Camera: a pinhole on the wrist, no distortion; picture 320 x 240 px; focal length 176.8 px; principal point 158.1 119.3 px. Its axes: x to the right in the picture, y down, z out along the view. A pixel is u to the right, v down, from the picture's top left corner.
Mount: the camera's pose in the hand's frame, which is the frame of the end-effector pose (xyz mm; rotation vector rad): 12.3 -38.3 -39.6 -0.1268 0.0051 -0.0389
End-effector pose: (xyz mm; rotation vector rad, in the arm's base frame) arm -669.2 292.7 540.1 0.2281 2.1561 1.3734
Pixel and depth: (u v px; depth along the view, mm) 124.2 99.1 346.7
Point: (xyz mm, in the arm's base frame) -452.2 496.6 435.7
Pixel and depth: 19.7 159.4 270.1
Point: -398.3 411.2 599.6
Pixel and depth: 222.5 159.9 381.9
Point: -634.7 657.3 459.5
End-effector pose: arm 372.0 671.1 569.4 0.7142 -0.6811 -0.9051
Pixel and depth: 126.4 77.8 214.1
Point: 194.9 622.8 621.2
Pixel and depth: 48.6 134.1 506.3
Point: -78.8 845.1 834.2
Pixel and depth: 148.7 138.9 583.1
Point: 1.8 589.6 954.4
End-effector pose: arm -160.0 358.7 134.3 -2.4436 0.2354 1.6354
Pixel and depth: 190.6 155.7 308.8
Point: -378.0 360.7 -34.6
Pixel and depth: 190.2 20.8 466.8
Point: -477.1 701.4 -102.5
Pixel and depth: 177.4 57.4 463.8
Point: -498.0 603.7 -75.6
